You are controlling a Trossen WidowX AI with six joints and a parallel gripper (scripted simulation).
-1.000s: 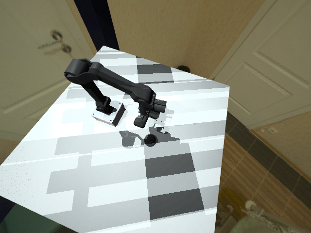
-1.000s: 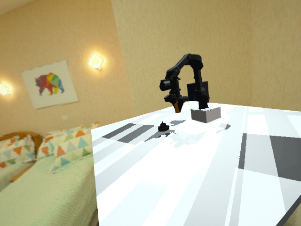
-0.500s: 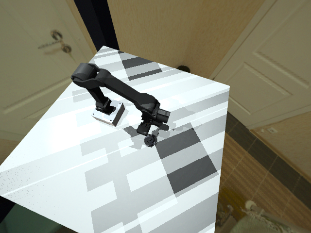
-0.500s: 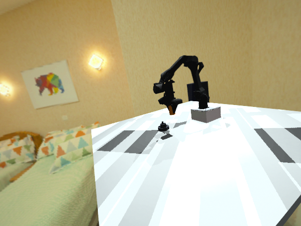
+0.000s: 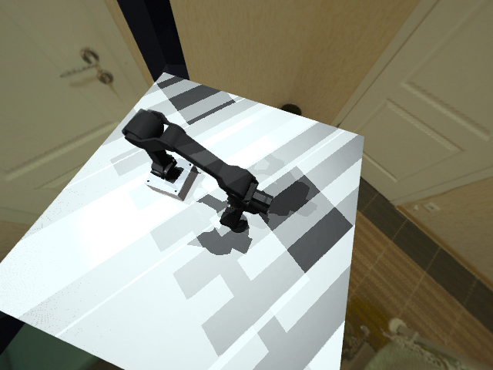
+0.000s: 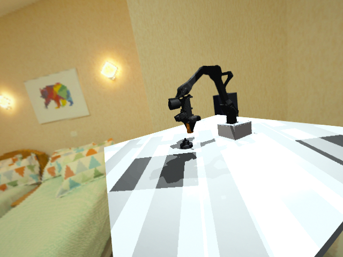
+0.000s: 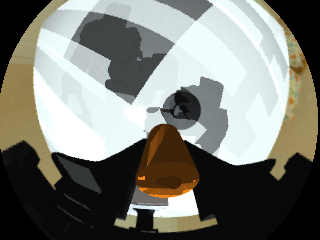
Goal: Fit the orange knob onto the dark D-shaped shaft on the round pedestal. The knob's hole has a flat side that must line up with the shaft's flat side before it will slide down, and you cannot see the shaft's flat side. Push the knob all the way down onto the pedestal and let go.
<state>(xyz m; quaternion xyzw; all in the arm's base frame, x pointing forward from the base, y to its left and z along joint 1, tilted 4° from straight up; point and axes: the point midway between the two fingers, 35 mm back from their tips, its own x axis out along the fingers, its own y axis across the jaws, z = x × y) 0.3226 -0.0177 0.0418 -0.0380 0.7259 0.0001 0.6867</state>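
The dark round pedestal is 8 cm below my gripper tip, 4 cm to the right of it and 2 cm ahead of it. The rest, counted from my gripper tip: orange knob 2 cm above.
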